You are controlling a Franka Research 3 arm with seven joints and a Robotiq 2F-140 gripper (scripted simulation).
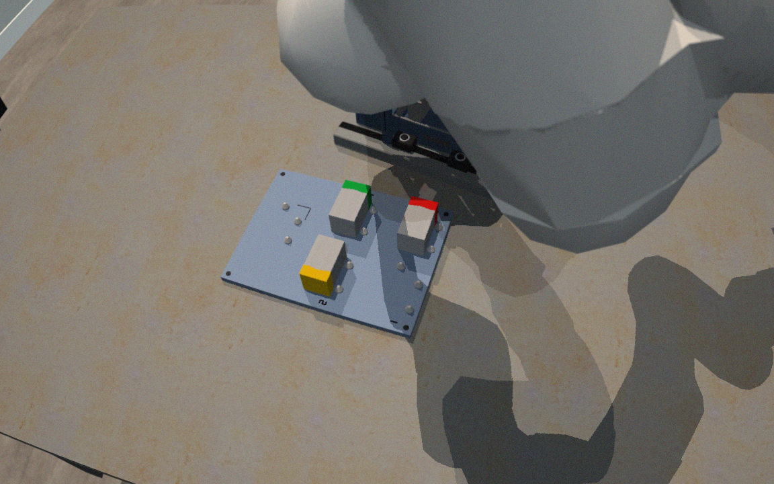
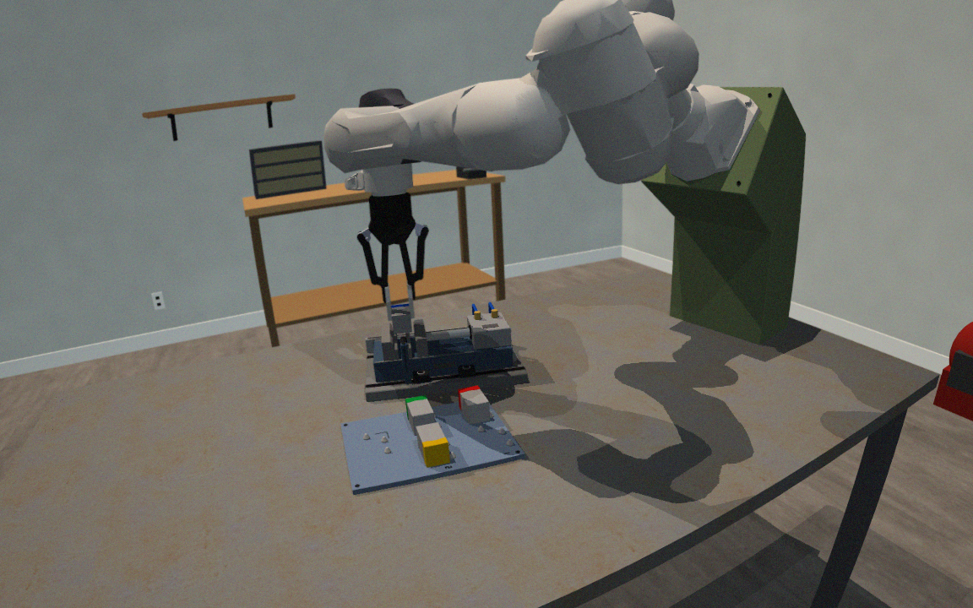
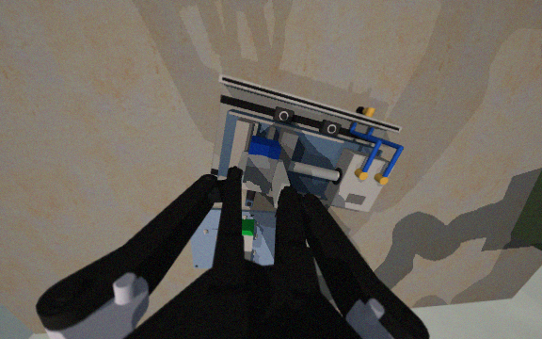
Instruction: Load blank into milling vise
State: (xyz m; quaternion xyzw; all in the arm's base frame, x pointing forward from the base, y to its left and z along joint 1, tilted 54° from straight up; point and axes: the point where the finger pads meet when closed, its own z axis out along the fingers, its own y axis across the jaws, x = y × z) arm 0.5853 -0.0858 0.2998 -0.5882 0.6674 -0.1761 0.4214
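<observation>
Right now my hand is 4 cm above the blue-ended blank. Also, from my hand: fixed jaw: 3 cm ahead, 1 cm to the left, 8 cm below; grey rod: 9 cm behind, 8 cm below; work stop: 5 cm to the left, 6 cm below.
</observation>
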